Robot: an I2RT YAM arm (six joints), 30 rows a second.
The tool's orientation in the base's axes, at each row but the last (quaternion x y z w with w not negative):
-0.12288, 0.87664, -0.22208, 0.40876
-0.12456, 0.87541, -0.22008, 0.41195
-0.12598, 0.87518, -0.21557, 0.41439
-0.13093, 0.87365, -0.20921, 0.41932
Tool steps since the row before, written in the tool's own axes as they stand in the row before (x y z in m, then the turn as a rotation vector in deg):
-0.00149, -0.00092, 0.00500, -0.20, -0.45, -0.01
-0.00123, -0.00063, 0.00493, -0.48, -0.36, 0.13
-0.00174, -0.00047, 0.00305, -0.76, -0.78, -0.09
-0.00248, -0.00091, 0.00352, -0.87, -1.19, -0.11
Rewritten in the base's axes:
0.00483, -0.00165, -0.00140, 0.13, -0.31, 0.36
0.00462, -0.00145, -0.00165, 0.42, -0.16, 0.42
0.00348, -0.00055, -0.00033, 0.44, -0.35, 0.94
0.00434, -0.00070, 0.00014, 0.51, -0.67, 1.22

